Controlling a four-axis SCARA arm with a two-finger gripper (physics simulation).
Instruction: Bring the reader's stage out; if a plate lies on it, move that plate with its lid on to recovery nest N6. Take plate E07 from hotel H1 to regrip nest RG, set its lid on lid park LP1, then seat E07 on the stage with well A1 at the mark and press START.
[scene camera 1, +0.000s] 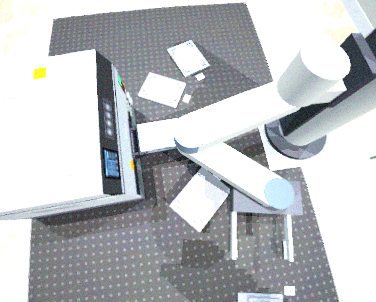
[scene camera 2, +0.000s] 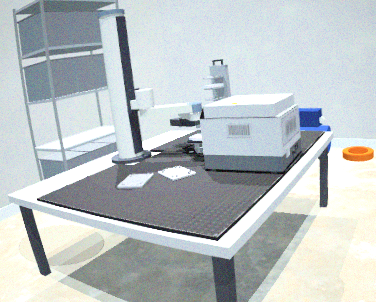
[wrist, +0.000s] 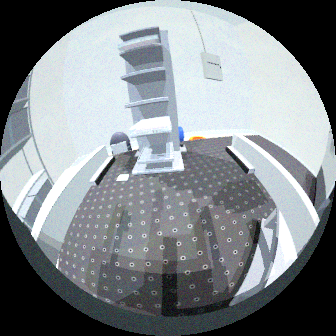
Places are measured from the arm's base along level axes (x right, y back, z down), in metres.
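Pixels of known places: gripper, fingertip midpoint: (scene camera 1: 261, 259) (wrist: 168, 143); arm's base at its link origin: (scene camera 1: 294, 129) (scene camera 2: 131, 158).
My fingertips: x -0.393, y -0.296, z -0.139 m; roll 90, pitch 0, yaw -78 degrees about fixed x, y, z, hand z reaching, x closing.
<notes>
For each thing: its middle in the pictures, then the offset to it from my fingertips. "pt": a spot on its surface instead.
- hotel H1 at the middle of its body: (wrist: 147, 77) (scene camera 2: 218, 96) dx -0.214, dy -0.002, dz -0.127 m
- upper shelf at the middle of its body: (wrist: 142, 50) dx -0.174, dy +0.007, dz -0.205 m
- low shelf at the middle of its body: (wrist: 152, 121) dx -0.174, dy +0.005, dz +0.002 m
- reader's stage at the middle of its body: (scene camera 1: 155, 136) (scene camera 2: 206, 139) dx +0.385, dy -0.244, dz +0.017 m
- regrip nest RG at the middle of its body: (scene camera 1: 200, 198) dx +0.182, dy -0.127, dz +0.091 m
- reader at the middle of its body: (scene camera 1: 63, 147) (scene camera 2: 253, 130) dx +0.372, dy -0.505, dz -0.026 m
- green button at a spot on its surface: (scene camera 1: 120, 80) pt dx +0.539, dy -0.322, dz -0.072 m
My gripper (scene camera 1: 261, 250) (wrist: 168, 143) is open and empty, both fingers pointing toward hotel H1 (scene camera 1: 260, 298) (scene camera 2: 218, 82) (wrist: 172, 100). White plates show on an upper shelf (wrist: 140, 44) and a low shelf (wrist: 152, 125) of the hotel; their labels are unreadable. The reader's stage (scene camera 1: 159, 151) is out, with a flat white top partly under the arm; I cannot tell whether that is a plate. The regrip nest RG (scene camera 1: 200, 202) stands left of the gripper. The reader (scene camera 1: 60, 130) (scene camera 2: 250, 130) has a green button (scene camera 1: 120, 80) on its front edge.
Two flat white nests (scene camera 1: 162, 90) (scene camera 1: 188, 57) lie beyond the stage, also in scene camera 2 (scene camera 2: 177, 173) (scene camera 2: 135, 180); their labels are unreadable. The arm's column (scene camera 2: 117, 85) stands at the table edge. A shelf rack (scene camera 2: 65, 6) stands behind it.
</notes>
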